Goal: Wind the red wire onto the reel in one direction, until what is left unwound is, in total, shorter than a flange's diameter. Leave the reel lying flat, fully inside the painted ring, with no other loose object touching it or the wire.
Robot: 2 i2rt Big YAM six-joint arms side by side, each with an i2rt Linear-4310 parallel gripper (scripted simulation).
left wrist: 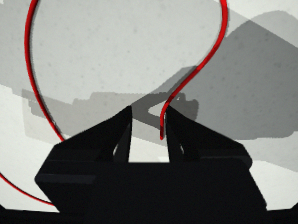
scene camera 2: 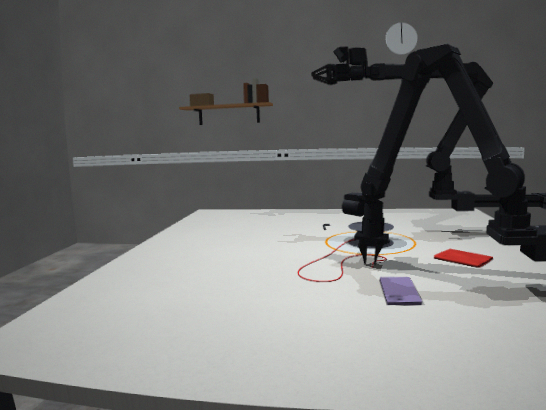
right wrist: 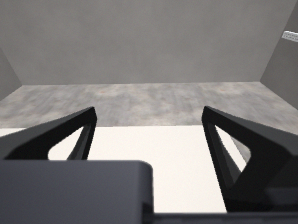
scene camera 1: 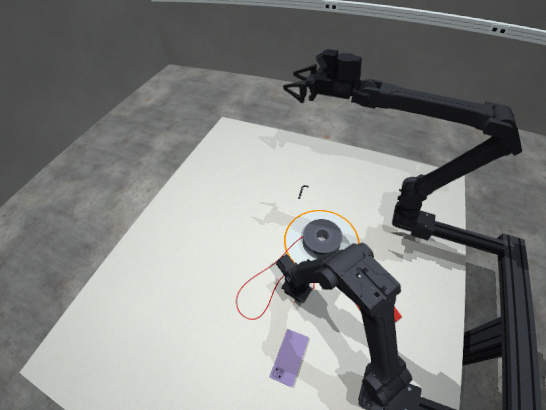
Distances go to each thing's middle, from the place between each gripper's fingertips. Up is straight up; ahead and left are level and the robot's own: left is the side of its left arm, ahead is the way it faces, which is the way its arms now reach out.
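I find my left hand [scene camera 2: 369,264] 20 mm below the dark grey reel [scene camera 1: 327,229], 30 mm past it and 270 mm to the left of it. The reel itself, measured from my right hand [scene camera 1: 288,80], is 62 cm below that hand, 21 cm behind it and 17 cm to the left of it.
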